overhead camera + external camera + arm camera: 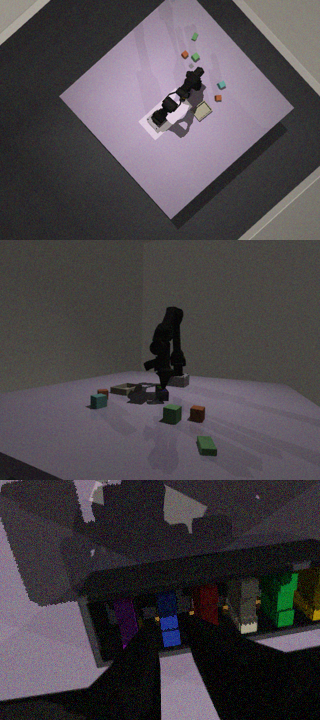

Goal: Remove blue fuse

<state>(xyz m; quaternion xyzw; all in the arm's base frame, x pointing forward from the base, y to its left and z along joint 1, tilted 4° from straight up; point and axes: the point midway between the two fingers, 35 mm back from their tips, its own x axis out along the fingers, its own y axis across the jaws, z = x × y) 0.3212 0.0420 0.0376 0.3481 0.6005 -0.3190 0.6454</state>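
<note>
Now: gripper tip 2 cm above the blue fuse. Round my gripper tip: teal cube: 22 cm ahead, 16 cm to the right, 2 cm below; then tray: 2 cm behind, 21 cm to the right, 4 cm below; then green cube: 21 cm ahead, 13 cm to the left, 2 cm below.
</note>
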